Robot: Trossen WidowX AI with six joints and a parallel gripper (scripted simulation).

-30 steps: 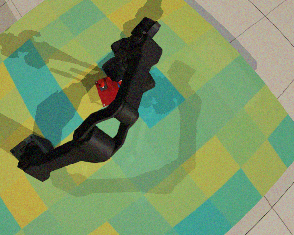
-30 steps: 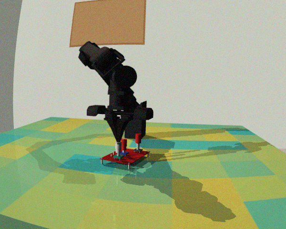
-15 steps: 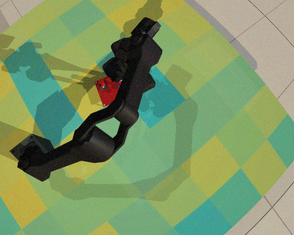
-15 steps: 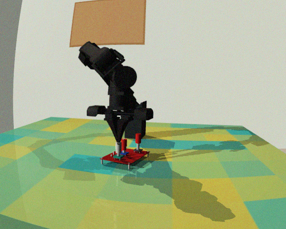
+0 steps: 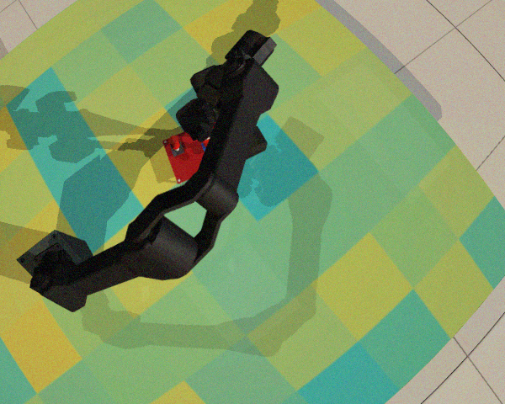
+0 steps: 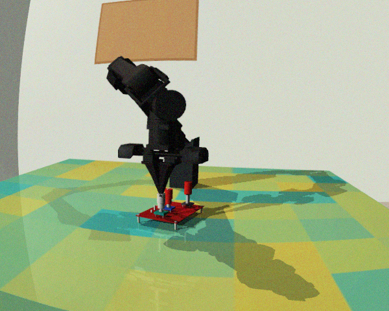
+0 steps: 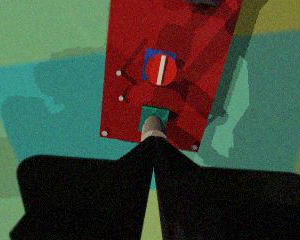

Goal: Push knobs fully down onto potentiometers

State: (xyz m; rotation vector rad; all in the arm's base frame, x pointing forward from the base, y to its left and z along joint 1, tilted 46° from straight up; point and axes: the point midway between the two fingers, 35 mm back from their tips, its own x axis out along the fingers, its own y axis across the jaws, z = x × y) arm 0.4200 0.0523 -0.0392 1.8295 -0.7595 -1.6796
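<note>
The grey knob lies 10 mm below my gripper tip. From my gripper tip the other things lie so: red knob (50 mm behind, 10 mm below).
</note>
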